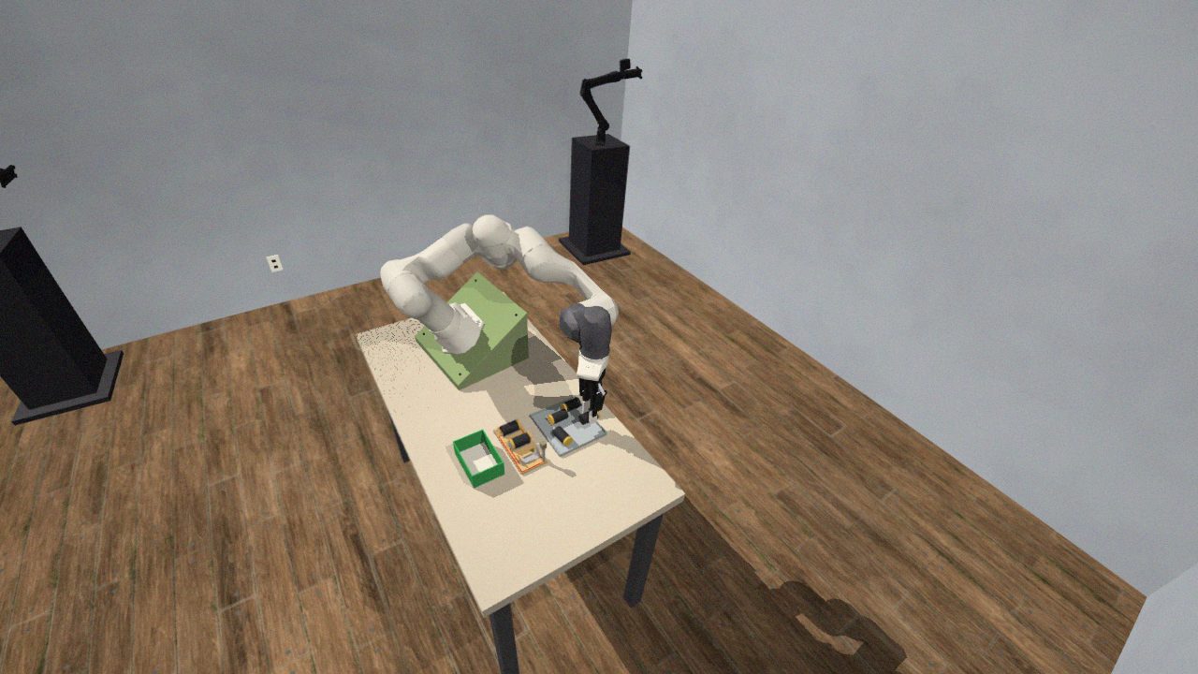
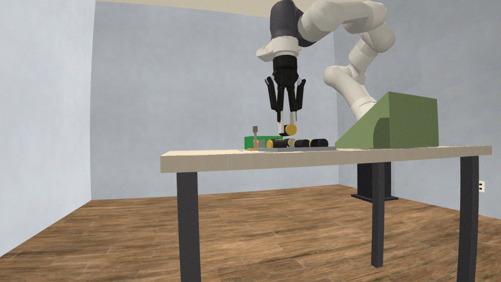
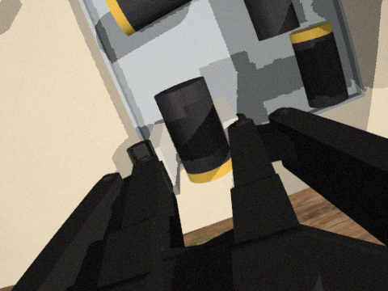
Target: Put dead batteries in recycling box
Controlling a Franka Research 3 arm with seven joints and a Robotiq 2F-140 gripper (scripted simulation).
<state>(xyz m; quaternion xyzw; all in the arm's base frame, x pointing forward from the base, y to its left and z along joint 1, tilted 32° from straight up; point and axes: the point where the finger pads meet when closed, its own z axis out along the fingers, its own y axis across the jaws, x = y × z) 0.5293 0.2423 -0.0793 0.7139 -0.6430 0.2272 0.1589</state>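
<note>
Now: the grey tray 8 cm below my hand, 5 cm to the right of it and 5 cm behind it. Also, from my hand: battery holder 23 cm to the right, 8 cm below, 3 cm behind; then green recycling box 37 cm to the right, 7 cm below, 2 cm behind; then bulb post 19 cm to the right, 6 cm ahead, 5 cm below.
</note>
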